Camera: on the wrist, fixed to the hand. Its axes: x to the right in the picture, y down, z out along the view.
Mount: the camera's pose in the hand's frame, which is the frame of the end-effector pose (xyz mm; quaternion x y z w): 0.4 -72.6 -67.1 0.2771 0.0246 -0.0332 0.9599
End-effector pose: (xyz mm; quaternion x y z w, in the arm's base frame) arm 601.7 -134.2 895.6 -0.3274 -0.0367 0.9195 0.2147
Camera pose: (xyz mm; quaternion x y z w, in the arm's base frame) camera 669.8 -73.2 857.9 -0.2762 0.2140 0.8776 0.3282
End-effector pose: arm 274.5 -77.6 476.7 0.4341 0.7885 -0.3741 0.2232
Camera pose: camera 210.6 -49.7 546.8 0.4616 0.6732 -0.5744 0.0621
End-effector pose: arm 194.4 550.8 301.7 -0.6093 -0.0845 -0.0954 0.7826
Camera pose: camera 177.5 468.3 353.6 -0.3629 -0.1085 -0.1091 0.9190
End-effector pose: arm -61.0 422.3 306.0 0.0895 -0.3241 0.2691 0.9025
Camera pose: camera 14.8 384.1 255.3 0.3402 -0.2114 0.3204 0.8585
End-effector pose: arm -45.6 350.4 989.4 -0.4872 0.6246 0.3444 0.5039
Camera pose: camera 4.1 267.6 1010.5 -0.3573 0.6912 0.1288 0.6148
